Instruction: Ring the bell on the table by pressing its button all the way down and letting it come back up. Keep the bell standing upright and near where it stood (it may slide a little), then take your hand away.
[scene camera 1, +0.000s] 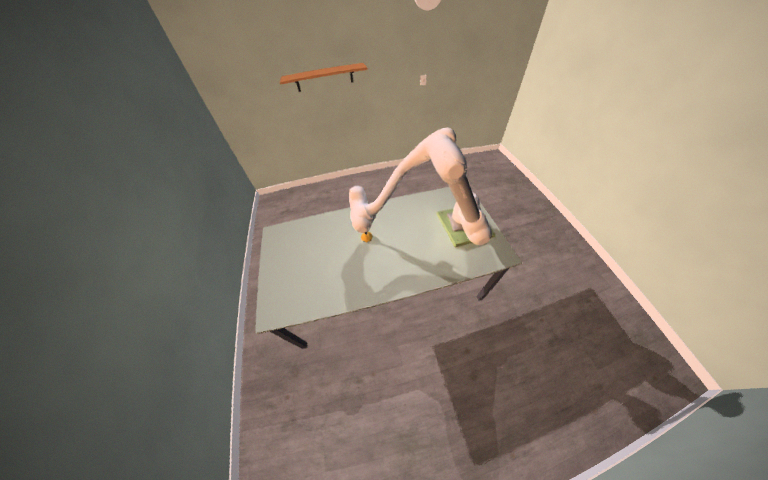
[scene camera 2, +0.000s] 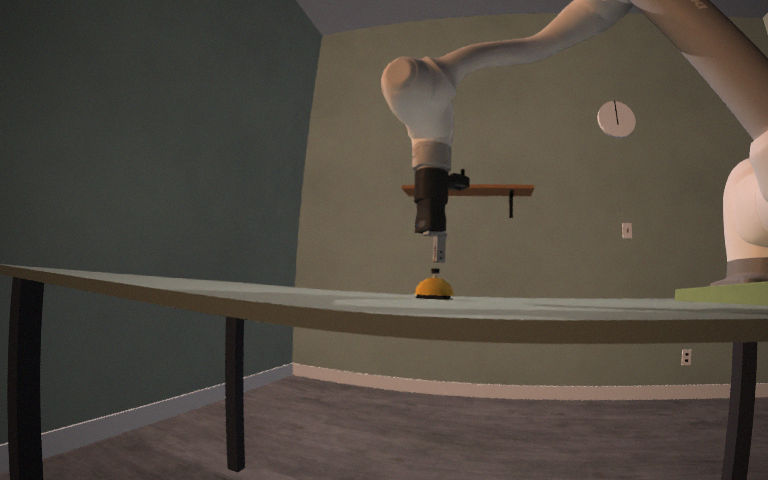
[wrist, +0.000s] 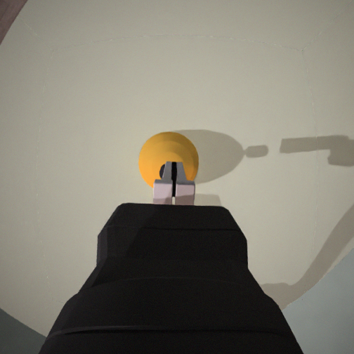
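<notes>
Gripper (scene camera 2: 438, 262) visible, likewise in the wrist view (wrist: 173, 172). Dome bell (scene camera 2: 432, 288) present in the scene; the wrist view also shows the bell (wrist: 165, 146).
</notes>
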